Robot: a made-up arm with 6 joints. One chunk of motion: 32 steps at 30 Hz.
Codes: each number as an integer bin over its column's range. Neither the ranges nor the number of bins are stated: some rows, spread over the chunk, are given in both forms.
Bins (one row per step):
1: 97 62 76 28 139 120
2: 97 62 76 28 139 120
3: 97 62 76 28 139 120
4: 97 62 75 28 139 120
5: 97 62 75 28 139 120
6: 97 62 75 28 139 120
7: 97 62 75 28 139 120
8: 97 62 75 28 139 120
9: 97 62 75 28 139 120
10: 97 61 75 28 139 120
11: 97 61 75 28 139 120
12: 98 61 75 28 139 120
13: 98 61 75 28 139 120
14: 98 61 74 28 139 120
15: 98 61 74 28 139 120
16: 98 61 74 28 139 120
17: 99 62 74 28 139 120
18: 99 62 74 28 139 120
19: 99 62 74 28 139 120
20: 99 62 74 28 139 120
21: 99 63 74 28 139 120
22: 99 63 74 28 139 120
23: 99 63 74 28 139 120
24: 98 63 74 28 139 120
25: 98 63 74 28 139 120
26: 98 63 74 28 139 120
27: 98 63 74 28 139 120
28: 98 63 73 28 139 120
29: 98 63 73 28 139 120
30: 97 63 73 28 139 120
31: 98 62 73 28 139 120
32: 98 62 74 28 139 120
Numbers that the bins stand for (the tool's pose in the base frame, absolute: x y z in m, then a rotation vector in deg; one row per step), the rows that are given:
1: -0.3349 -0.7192 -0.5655 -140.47 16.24 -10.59
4: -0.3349 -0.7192 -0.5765 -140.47 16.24 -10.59
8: -0.3349 -0.7192 -0.5765 -140.47 16.24 -10.59
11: -0.3349 -0.7302 -0.5765 -140.47 16.24 -10.59
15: -0.3239 -0.7302 -0.5875 -140.47 16.24 -10.59
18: -0.3129 -0.7192 -0.5875 -140.47 16.24 -10.59
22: -0.3129 -0.7082 -0.5875 -140.47 16.24 -10.59
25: -0.3239 -0.7082 -0.5875 -140.47 16.24 -10.59
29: -0.3239 -0.7082 -0.5984 -140.47 16.24 -10.59
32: -0.3239 -0.7192 -0.5875 -140.47 16.24 -10.59
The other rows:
2: -0.3349 -0.7192 -0.5655 -140.47 16.24 -10.59
3: -0.3349 -0.7192 -0.5655 -140.47 16.24 -10.59
5: -0.3349 -0.7192 -0.5765 -140.47 16.24 -10.59
6: -0.3349 -0.7192 -0.5765 -140.47 16.24 -10.59
7: -0.3349 -0.7192 -0.5765 -140.47 16.24 -10.59
9: -0.3349 -0.7192 -0.5765 -140.47 16.24 -10.59
10: -0.3349 -0.7302 -0.5765 -140.47 16.24 -10.59
12: -0.3239 -0.7302 -0.5765 -140.47 16.24 -10.59
13: -0.3239 -0.7302 -0.5765 -140.47 16.24 -10.59
14: -0.3239 -0.7302 -0.5875 -140.47 16.24 -10.59
16: -0.3239 -0.7302 -0.5875 -140.47 16.24 -10.59
17: -0.3129 -0.7192 -0.5875 -140.47 16.24 -10.59
19: -0.3129 -0.7192 -0.5875 -140.47 16.24 -10.59
20: -0.3129 -0.7192 -0.5875 -140.47 16.24 -10.59
21: -0.3129 -0.7082 -0.5875 -140.47 16.24 -10.59
23: -0.3129 -0.7082 -0.5875 -140.47 16.24 -10.59
24: -0.3239 -0.7082 -0.5875 -140.47 16.24 -10.59
26: -0.3239 -0.7082 -0.5875 -140.47 16.24 -10.59
27: -0.3239 -0.7082 -0.5875 -140.47 16.24 -10.59
28: -0.3239 -0.7082 -0.5984 -140.47 16.24 -10.59
30: -0.3349 -0.7082 -0.5984 -140.47 16.24 -10.59
31: -0.3239 -0.7192 -0.5984 -140.47 16.24 -10.59

